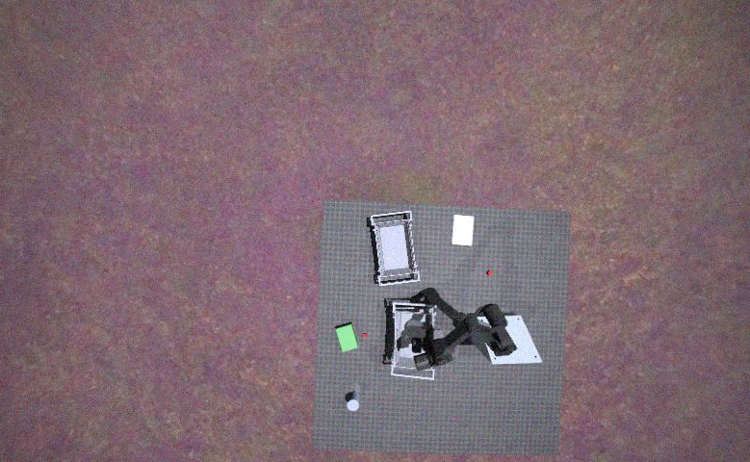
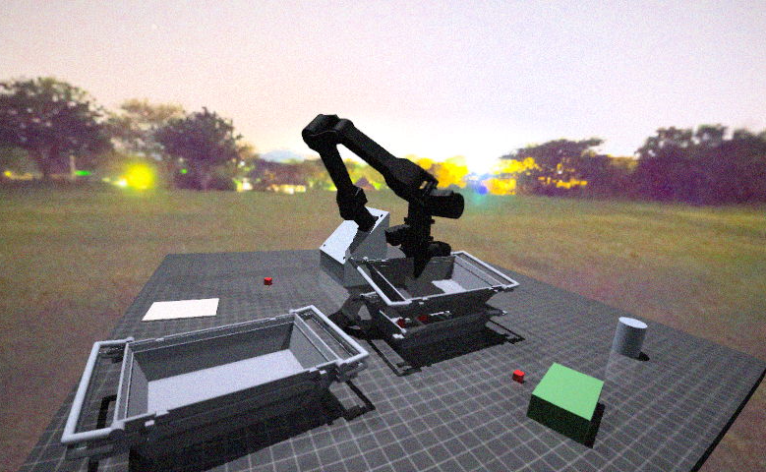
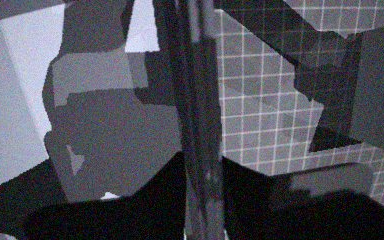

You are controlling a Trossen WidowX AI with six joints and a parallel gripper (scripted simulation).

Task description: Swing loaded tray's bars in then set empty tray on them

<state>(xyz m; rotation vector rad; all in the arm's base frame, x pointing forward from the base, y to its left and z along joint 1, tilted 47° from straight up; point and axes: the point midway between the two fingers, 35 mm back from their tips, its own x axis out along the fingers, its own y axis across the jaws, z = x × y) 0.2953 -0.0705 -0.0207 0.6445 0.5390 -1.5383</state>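
Right now the grey tray is 8 cm ahead of my gripper tip, 1 cm to the right of it and 2 cm above it. From my gripper tip the other things lie so: grey cylinder: 38 cm ahead, 32 cm to the left, 7 cm below; white slab: 23 cm behind, 50 cm to the right, 10 cm below; green block: 40 cm ahead, 8 cm below.
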